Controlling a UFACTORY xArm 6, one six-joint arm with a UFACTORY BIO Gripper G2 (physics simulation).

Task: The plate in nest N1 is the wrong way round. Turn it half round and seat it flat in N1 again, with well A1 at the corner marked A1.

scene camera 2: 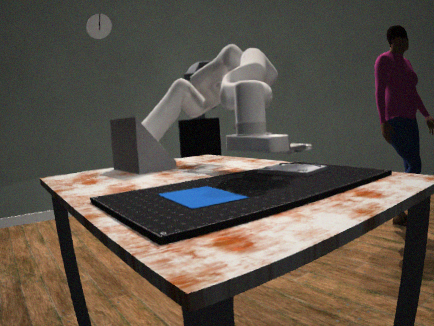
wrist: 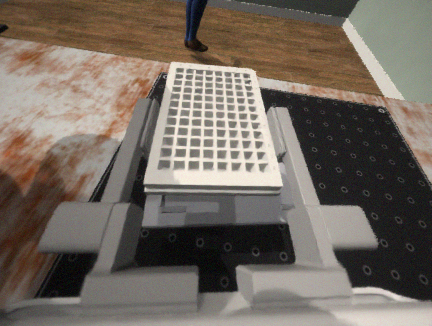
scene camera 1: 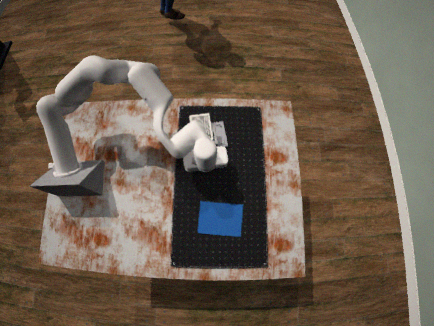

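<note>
The white well plate [scene camera 1: 201, 119] [scene camera 2: 302, 146] [wrist: 214, 179] is held by its two long sides, its wells facing up, and looks about level. My gripper [wrist: 214, 131] is shut on it. In the scene camera 2 view, the plate hangs well above the grey nest N1 [scene camera 1: 220, 132] [scene camera 2: 300, 169] [wrist: 200, 217]. In the wrist view the nest shows partly below the near edge of the plate, which covers the rest. In the scene camera 1 view the arm hides the fingers and part of the plate and nest. The A1 label does not show, and I cannot tell which plate corner has well A1.
The nest sits on a black perforated board [scene camera 1: 220, 255] [scene camera 2: 150, 222] [wrist: 350, 150] on a rust-stained white table [scene camera 1: 135, 240] [scene camera 2: 235, 242] [wrist: 75, 95]. A flat blue rectangle [scene camera 1: 220, 219] [scene camera 2: 202, 197] lies on the board. A person [scene camera 2: 396, 90] stands behind the table.
</note>
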